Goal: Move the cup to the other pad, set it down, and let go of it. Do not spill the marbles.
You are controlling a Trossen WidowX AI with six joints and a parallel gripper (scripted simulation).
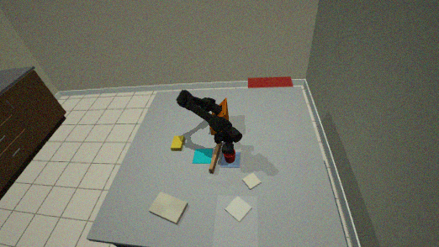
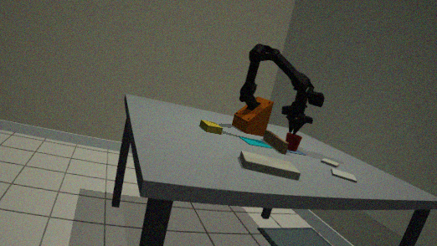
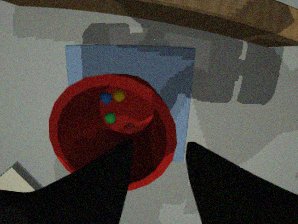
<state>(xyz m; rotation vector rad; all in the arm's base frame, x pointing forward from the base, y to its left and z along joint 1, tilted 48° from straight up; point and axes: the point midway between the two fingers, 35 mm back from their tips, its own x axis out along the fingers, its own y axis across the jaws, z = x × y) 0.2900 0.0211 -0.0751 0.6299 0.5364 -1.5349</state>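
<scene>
Now: the red cup 40 mm below my gripper tip, 30 mm ahead of it and 10 mm to the right of it. Round my gripper tip: green marble (60 mm below, 40 mm ahead); blue pad (80 mm below, 30 mm ahead); wooden bar (90 mm to the right, 60 mm below, 10 mm ahead).
</scene>
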